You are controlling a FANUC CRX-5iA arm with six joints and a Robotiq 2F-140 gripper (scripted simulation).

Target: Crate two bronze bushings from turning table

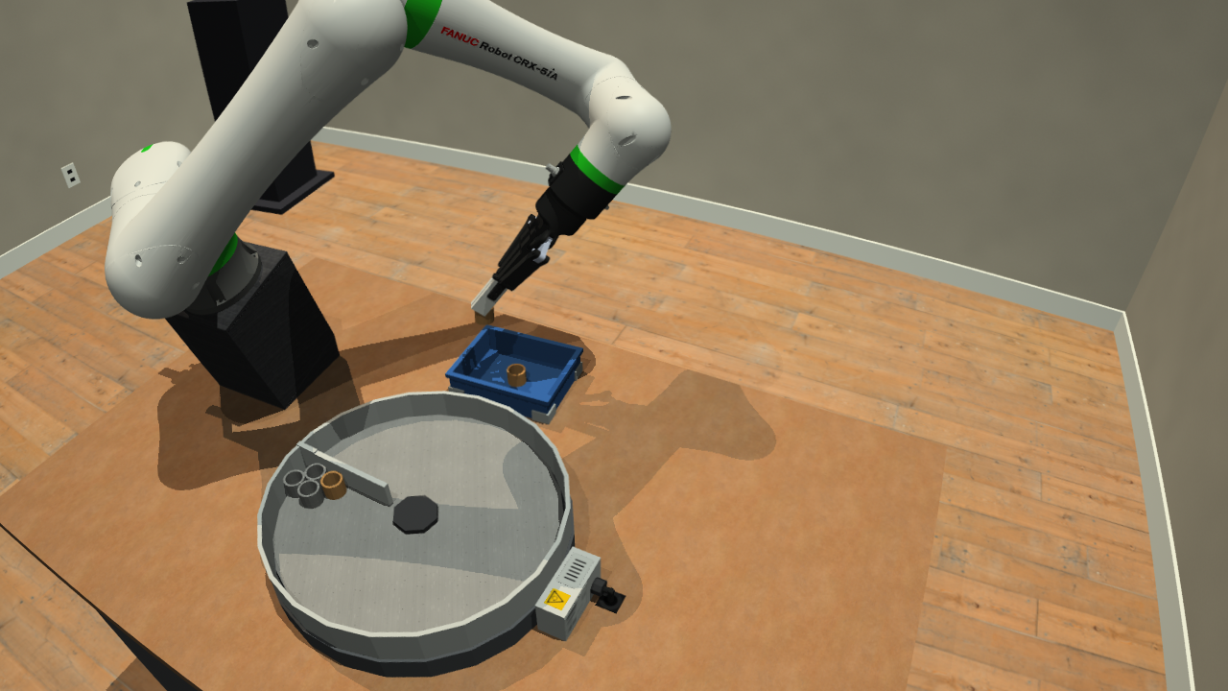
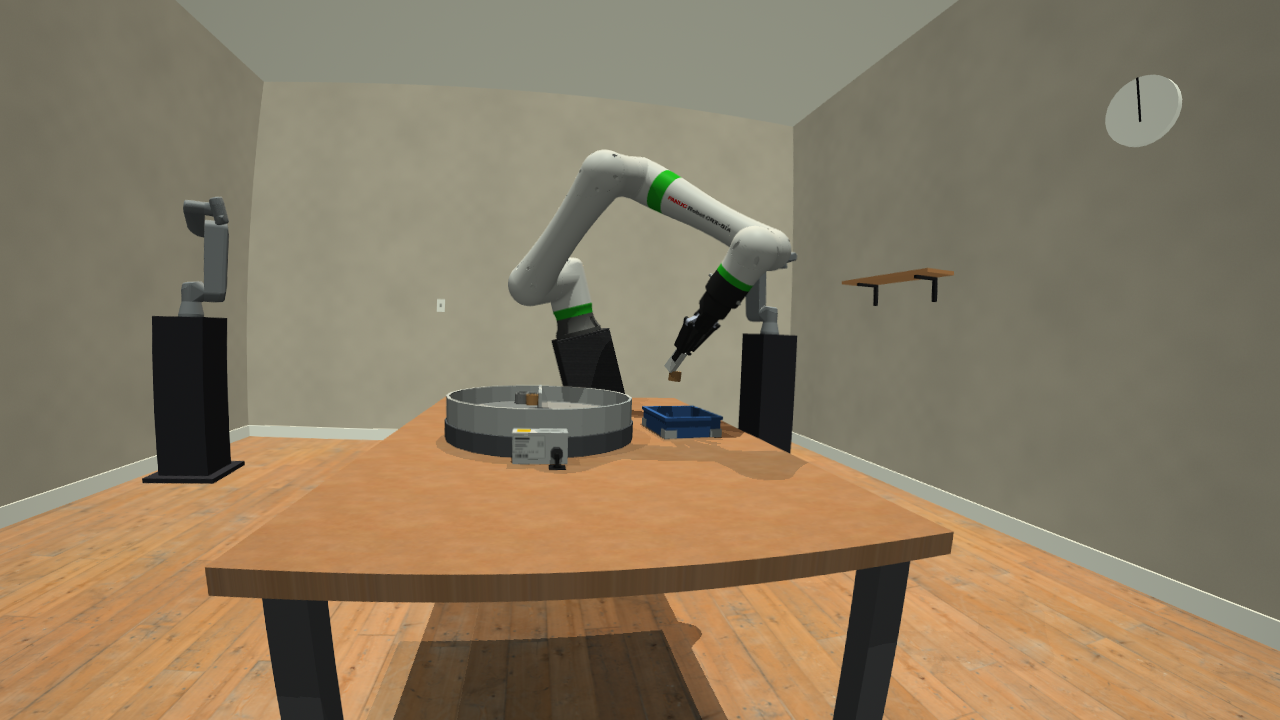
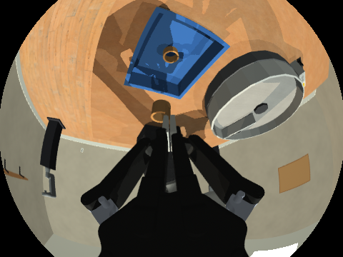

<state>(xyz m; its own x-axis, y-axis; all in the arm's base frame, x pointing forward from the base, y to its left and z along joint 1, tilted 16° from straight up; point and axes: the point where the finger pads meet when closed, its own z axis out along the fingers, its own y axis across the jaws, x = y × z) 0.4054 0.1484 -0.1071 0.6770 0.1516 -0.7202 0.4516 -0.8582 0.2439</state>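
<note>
The blue crate is 3 cm ahead of my hand and 15 cm below it. From my hand the other things lie so: grey turning table: 4 cm ahead, 35 cm to the right, 13 cm below.
</note>
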